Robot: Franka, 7 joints.
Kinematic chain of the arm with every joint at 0, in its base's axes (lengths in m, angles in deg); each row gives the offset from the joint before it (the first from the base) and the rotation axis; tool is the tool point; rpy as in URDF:
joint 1: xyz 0 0 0.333 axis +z
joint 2: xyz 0 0 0 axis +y
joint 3: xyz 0 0 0.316 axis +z
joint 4: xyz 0.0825 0 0 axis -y
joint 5: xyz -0.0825 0 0.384 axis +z
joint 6: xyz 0 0 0 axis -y
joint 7: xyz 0.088 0 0 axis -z
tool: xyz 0 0 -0.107 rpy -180 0 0
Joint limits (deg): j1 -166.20..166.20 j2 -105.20..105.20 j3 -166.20..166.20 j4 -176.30..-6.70 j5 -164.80..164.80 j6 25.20..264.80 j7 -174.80..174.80
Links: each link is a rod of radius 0.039 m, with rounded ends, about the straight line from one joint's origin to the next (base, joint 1, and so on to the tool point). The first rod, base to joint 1, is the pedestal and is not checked.
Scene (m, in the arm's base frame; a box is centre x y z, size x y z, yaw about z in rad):
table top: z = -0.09
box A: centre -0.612 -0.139 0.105 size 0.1 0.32 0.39 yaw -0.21
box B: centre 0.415 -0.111 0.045 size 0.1 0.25 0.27 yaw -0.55
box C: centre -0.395 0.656 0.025 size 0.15 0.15 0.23 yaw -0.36
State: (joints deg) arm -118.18 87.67 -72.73 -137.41 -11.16 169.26 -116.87
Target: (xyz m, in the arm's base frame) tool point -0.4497 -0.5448 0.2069
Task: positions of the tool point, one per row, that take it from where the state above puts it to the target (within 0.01 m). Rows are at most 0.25 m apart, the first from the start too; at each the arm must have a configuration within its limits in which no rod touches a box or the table.
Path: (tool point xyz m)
1: -0.3866 0.2266 0.1138
2: -0.2973 0.2465 0.0827
3: -0.2092 0.2551 0.0709
4: -0.1283 0.2544 0.0759
5: -0.0586 0.2473 0.0937
6: -0.0018 0.2363 0.1196
7: 0.0426 0.2234 0.1492
8: -0.0583 0.2237 0.0729
9: -0.1800 0.1850 0.0129
10: -0.3062 0.0998 -0.0207
11: -0.4155 -0.0314 -0.0196
12: -0.4856 -0.1972 0.0205
13: -0.4994 -0.3773 0.0984
14: -0.4497 -0.5447 0.2068

